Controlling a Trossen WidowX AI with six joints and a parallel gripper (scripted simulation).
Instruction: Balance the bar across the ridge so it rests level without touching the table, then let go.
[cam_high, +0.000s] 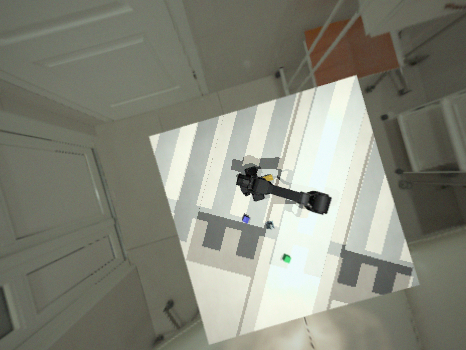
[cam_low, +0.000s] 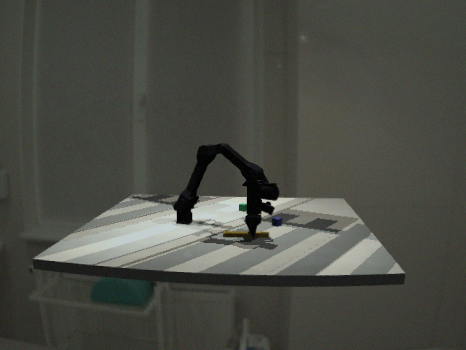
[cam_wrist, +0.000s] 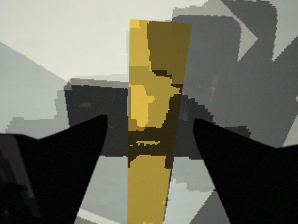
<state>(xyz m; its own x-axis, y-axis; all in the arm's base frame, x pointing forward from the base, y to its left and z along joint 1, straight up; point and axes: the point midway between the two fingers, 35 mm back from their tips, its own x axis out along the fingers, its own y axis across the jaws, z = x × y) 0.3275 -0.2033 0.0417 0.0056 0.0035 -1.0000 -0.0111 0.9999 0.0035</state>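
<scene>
The small blue block is 10 cm ahead of my gripper tip, 19 cm to the left of it and 1 cm above it. Also, from my gripper tip: yellow bar: 3 cm behind; small green block: 7 cm behind, 49 cm to the left, 1 cm above.
</scene>
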